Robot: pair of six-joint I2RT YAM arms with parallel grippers.
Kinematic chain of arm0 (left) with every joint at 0, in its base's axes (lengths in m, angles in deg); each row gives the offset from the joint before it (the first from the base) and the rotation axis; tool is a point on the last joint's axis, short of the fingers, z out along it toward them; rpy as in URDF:
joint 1: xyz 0 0 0.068 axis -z
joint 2: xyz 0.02 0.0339 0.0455 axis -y
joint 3: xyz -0.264 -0.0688 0 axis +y
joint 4: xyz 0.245 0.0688 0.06 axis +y
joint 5: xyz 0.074 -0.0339 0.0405 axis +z
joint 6: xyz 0.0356 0 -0.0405 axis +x
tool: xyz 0 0 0 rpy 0 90 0
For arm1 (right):
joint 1: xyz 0 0 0.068 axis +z
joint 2: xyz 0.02 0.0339 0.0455 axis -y
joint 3: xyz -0.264 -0.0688 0 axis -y
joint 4: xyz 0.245 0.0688 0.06 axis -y
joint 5: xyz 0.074 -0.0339 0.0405 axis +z
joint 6: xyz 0.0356 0 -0.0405 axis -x
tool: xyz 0 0 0 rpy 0 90 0
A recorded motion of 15 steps. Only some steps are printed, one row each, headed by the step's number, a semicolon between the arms.
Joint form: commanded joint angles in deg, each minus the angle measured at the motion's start. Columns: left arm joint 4, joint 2, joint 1, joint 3, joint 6, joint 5; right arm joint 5, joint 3, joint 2, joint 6, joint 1, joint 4.
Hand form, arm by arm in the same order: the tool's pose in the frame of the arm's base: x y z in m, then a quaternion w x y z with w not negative. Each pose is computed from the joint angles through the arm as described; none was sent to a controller.
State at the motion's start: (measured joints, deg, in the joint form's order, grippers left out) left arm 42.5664 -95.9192 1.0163 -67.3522 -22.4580 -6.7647; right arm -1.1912 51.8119 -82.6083 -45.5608 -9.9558 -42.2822
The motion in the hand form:
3: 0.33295 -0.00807 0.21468 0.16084 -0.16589 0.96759 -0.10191; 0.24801 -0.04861 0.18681 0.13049 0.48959 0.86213 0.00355
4: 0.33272 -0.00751 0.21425 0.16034 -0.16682 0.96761 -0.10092; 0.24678 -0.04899 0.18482 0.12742 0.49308 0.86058 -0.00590
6: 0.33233 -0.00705 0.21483 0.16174 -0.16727 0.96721 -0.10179; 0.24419 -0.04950 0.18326 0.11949 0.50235 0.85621 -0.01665
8: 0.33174 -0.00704 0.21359 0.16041 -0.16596 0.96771 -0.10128; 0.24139 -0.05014 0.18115 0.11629 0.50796 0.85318 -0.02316
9: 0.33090 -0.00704 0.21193 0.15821 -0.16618 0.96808 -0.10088; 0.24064 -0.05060 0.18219 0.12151 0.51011 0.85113 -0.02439
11: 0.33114 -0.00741 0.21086 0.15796 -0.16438 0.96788 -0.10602; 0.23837 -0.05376 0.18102 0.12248 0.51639 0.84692 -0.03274
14: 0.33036 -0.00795 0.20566 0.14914 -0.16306 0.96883 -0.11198; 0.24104 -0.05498 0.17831 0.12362 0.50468 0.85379 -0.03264
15: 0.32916 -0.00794 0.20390 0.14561 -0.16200 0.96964 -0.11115; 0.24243 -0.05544 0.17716 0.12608 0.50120 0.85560 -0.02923
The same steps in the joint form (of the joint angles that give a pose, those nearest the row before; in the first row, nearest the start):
3: -0.29 -0.50 -0.49 -1.82 1.01 -1.32; -3.29 -1.80 -0.27 -2.60 -0.50 -0.52
4: -0.29 -0.50 -0.58 -1.73 1.01 -1.23; -4.25 -2.06 -0.45 -2.95 -0.50 -0.78
6: -0.38 -0.32 -0.66 -1.64 1.01 -1.32; -5.22 -2.24 -0.54 -4.00 -0.59 -1.83
8: -0.47 -0.32 -0.67 -1.38 1.19 -1.32; -5.84 -2.85 -0.36 -4.53 -0.77 -2.01
9: -0.55 -0.32 -0.66 -1.03 1.19 -1.32; -6.19 -3.03 0.07 -4.71 -0.85 -1.75
11: -0.90 -0.41 -0.67 -0.85 1.28 -1.93; -7.07 -3.47 0.26 -4.80 -1.55 -1.67
14: -1.08 -0.85 -0.66 -0.24 1.36 -2.81; -6.90 -3.47 -0.53 -3.05 -1.73 -0.61
15: -1.00 -0.85 -0.67 0.11 1.54 -2.82; -6.55 -3.56 -0.80 -2.52 -1.82 0.18

